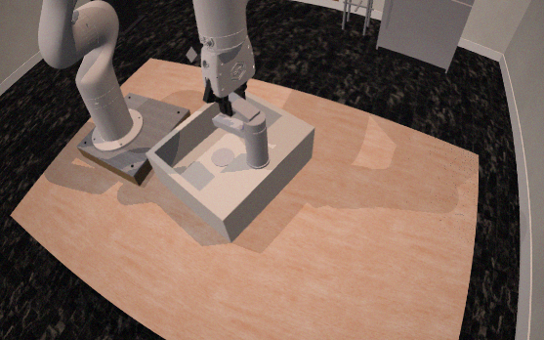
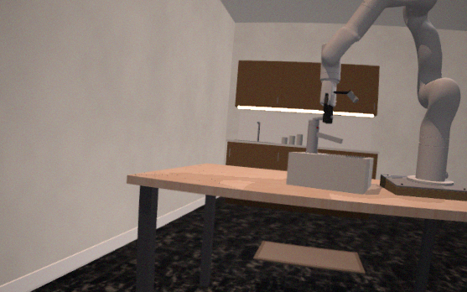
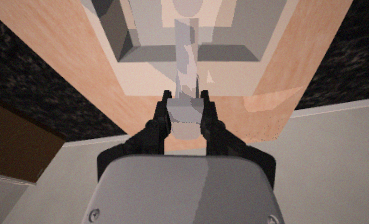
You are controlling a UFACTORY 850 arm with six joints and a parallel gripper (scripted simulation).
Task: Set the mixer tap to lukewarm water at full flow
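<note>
My hand is 50 mm above the grey mixer tap, 40 mm short of it and 20 mm to the left of it. The rest, counted from my hand: flat lever (20 mm ahead, 10 mm to the right); then grey sink basin (240 mm below, 50 mm behind, 30 mm to the left).
</note>
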